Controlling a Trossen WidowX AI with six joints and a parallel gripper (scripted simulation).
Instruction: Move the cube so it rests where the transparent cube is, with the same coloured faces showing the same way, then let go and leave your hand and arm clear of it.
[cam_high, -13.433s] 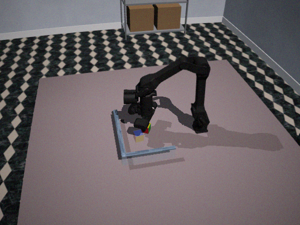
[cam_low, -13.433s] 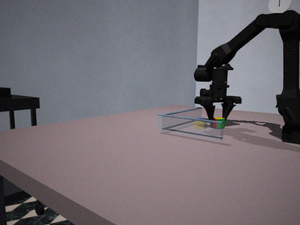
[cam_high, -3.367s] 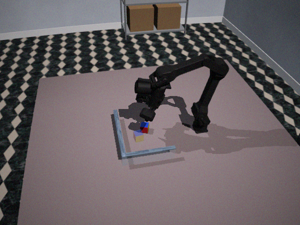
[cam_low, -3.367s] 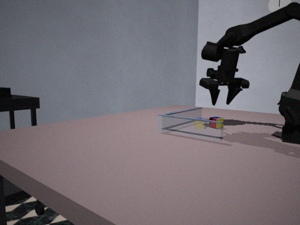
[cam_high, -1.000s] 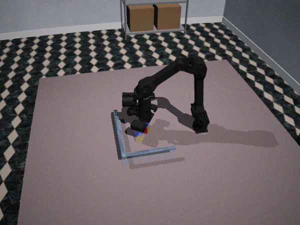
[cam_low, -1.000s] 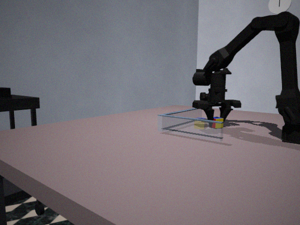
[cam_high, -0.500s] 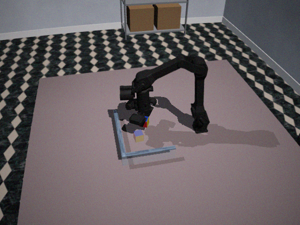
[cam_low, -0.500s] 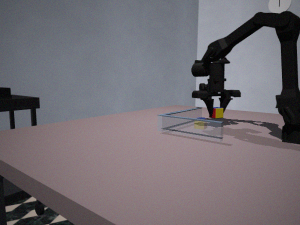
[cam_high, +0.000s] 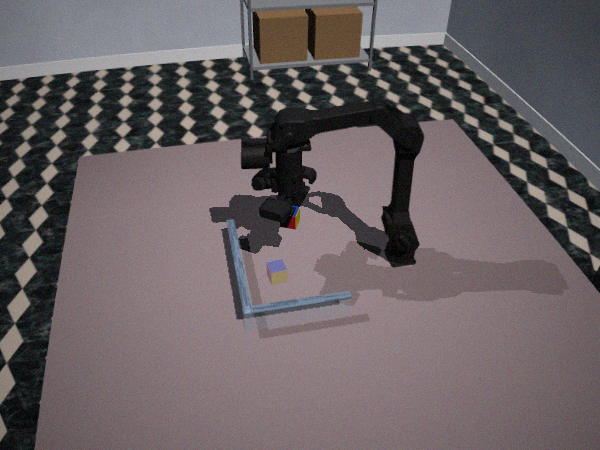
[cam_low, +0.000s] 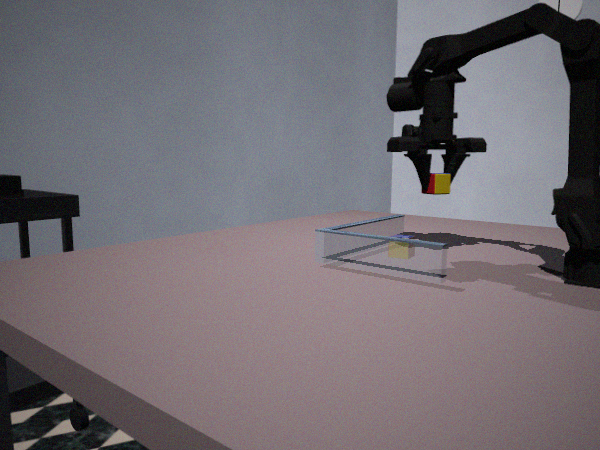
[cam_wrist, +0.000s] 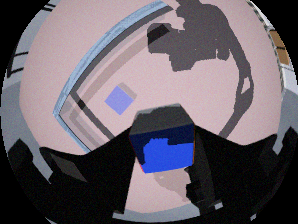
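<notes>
Right now my hand is 4 cm short of the transparent cube, 5 cm to the right of it and 14 cm above it.
</notes>
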